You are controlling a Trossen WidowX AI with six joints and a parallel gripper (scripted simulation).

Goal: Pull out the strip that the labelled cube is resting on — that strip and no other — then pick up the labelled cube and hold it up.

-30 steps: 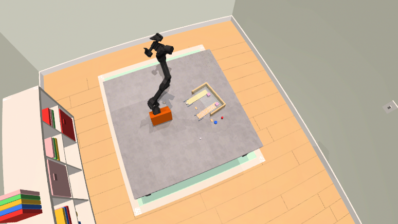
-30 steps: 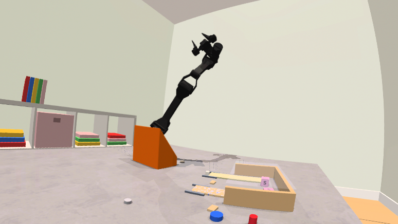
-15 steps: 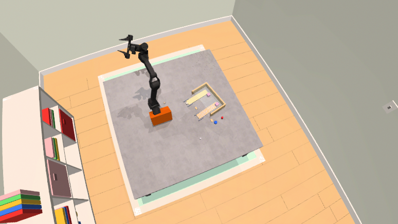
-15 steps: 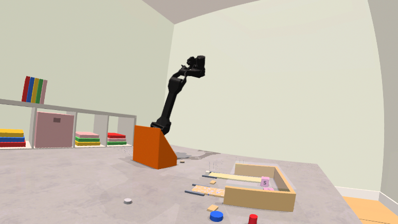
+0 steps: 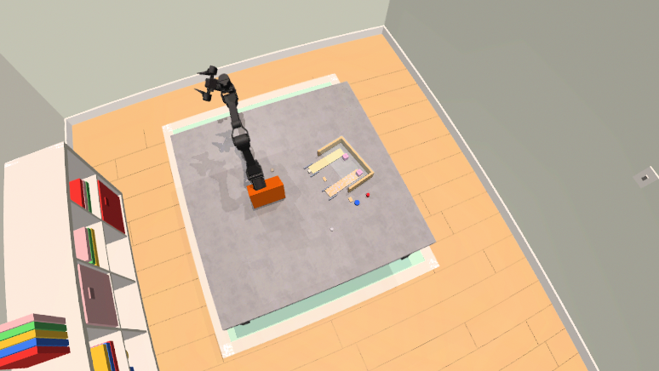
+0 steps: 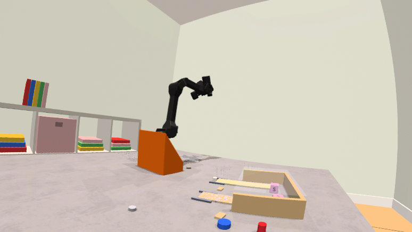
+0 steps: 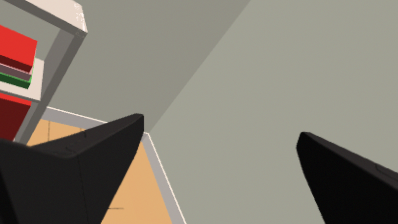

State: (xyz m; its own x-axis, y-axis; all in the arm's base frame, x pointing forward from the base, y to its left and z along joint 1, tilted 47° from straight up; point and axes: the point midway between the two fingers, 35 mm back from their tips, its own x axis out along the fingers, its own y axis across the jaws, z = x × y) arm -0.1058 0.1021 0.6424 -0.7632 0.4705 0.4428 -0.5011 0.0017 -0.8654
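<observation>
Now: gripper tip 540 mm short of the tan tile, 830 mm to the left of it and 510 mm above it. Also, from my gripper tip: red cylinder: 640 mm ahead, 850 mm to the right, 500 mm below; blue disc: 560 mm ahead, 860 mm to the right, 510 mm below.
</observation>
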